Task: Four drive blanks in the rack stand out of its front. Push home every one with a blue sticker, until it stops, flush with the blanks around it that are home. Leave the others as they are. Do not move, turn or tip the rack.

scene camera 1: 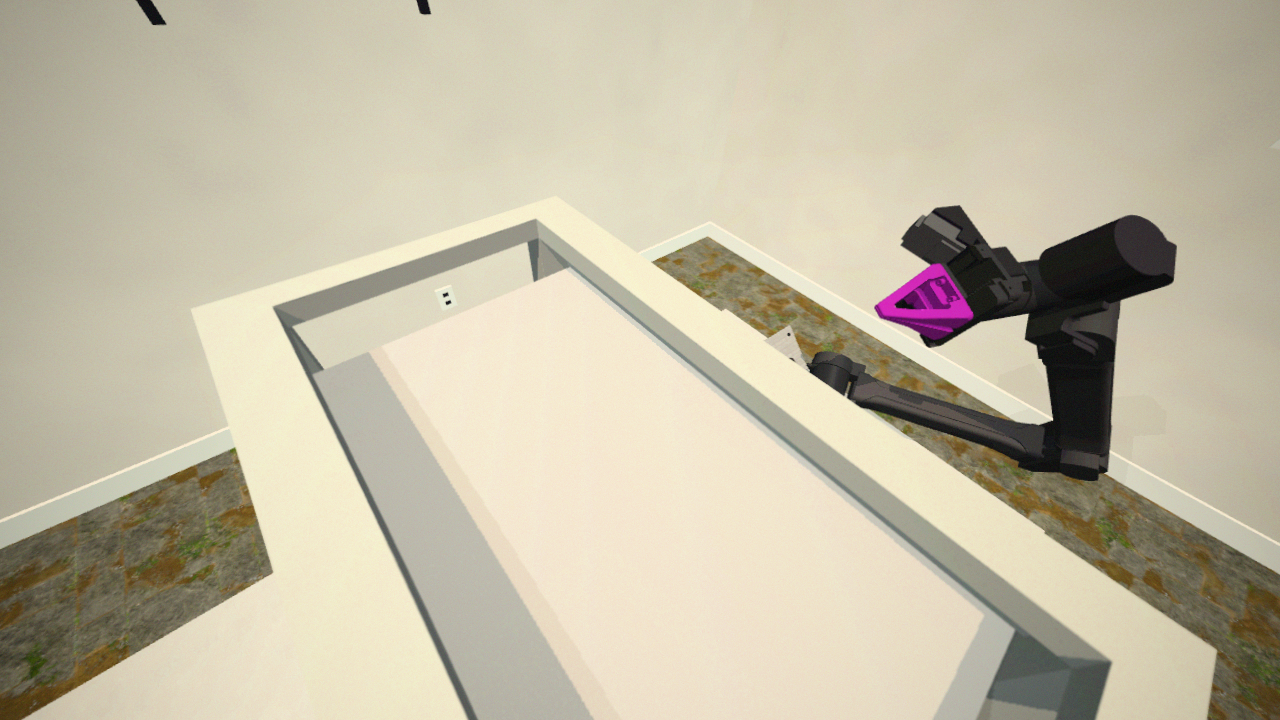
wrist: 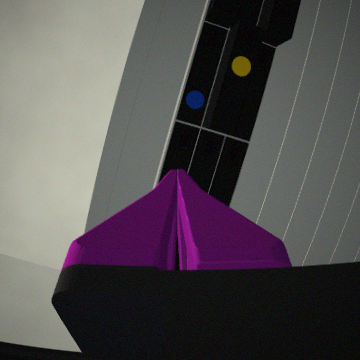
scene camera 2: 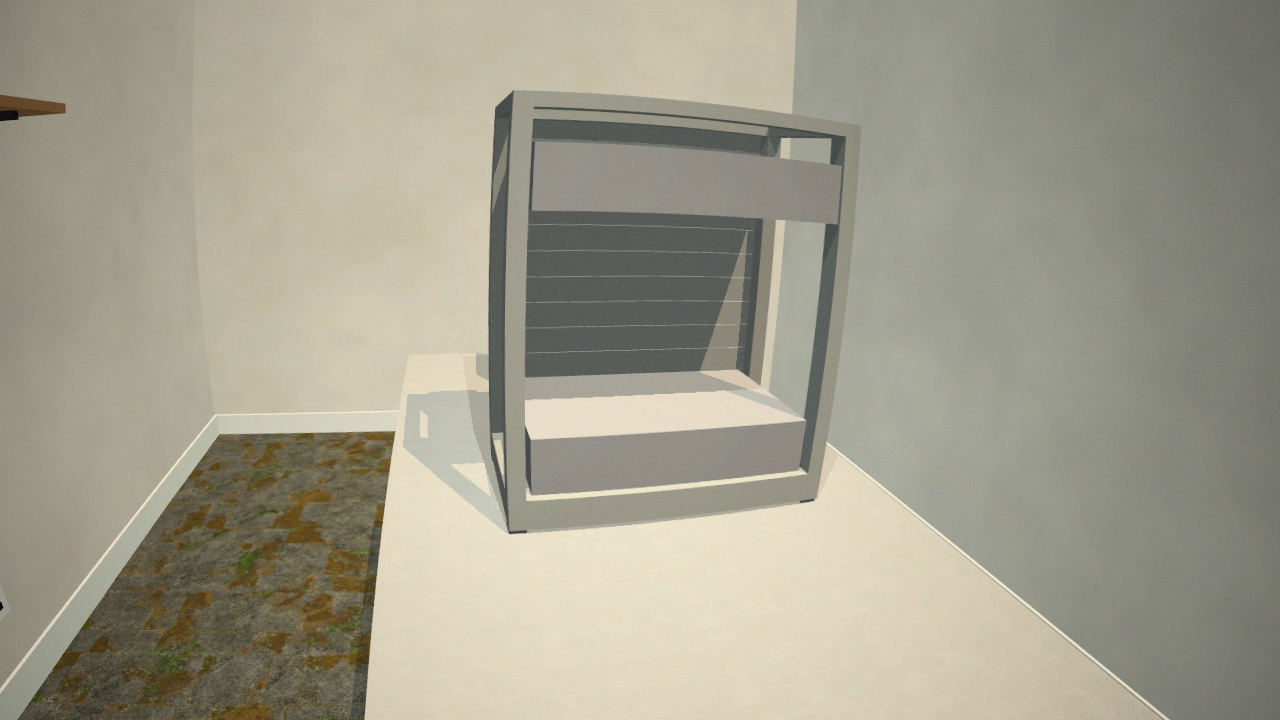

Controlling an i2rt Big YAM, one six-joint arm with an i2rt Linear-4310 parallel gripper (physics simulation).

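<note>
The rack (scene camera 1: 760,365) (scene camera 2: 516,313) (wrist: 135,125) stands upright on the table; its front with the drive blanks faces away from scene camera 2. In the wrist view a black blank with a blue sticker (wrist: 202,70) sits beside the pale edge strip and looks level with its surroundings. Right of it a blank with a yellow sticker (wrist: 250,95) stands out, its left side showing. Another dark block (wrist: 282,22) juts out at the top; no sticker shows on it. My gripper (scene camera 1: 879,308) (wrist: 176,180) is shut and empty, apart from the rack's front. Other blanks' stickers are hidden.
The table (scene camera 2: 671,608) carries the rack. Pale boxes (scene camera 2: 662,461) (scene camera 2: 684,181) fill the rack's bottom and upper part. The black arm (scene camera 1: 1078,385) rises on the rack's front side. Walls stand behind and at the side; a brown shelf (scene camera 2: 31,105) shows at upper left.
</note>
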